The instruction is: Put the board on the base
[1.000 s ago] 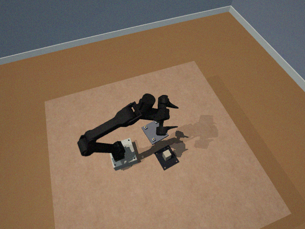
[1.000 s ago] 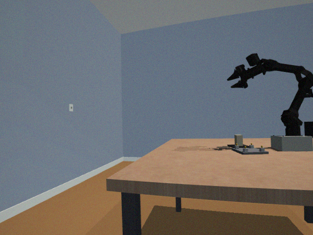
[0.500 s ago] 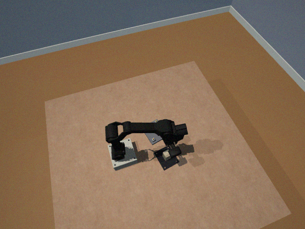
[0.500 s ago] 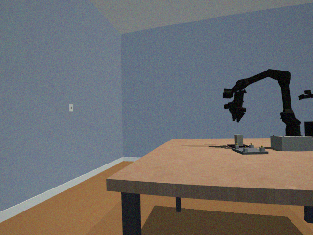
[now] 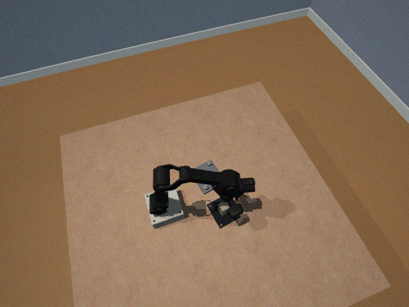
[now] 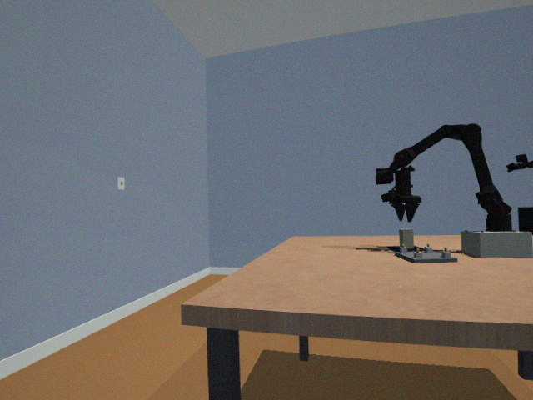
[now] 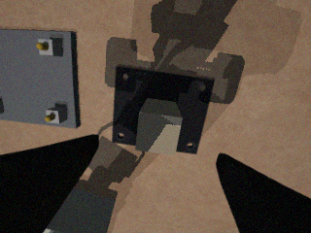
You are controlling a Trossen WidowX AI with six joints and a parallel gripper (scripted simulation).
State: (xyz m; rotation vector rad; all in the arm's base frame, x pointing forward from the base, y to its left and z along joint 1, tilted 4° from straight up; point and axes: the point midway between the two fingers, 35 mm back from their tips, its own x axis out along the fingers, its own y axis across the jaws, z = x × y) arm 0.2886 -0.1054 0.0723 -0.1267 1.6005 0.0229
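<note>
Right now my gripper tip is 90 mm above the flat black board. Also, from my gripper tip: grey base: 200 mm to the left, 110 mm below.
</note>
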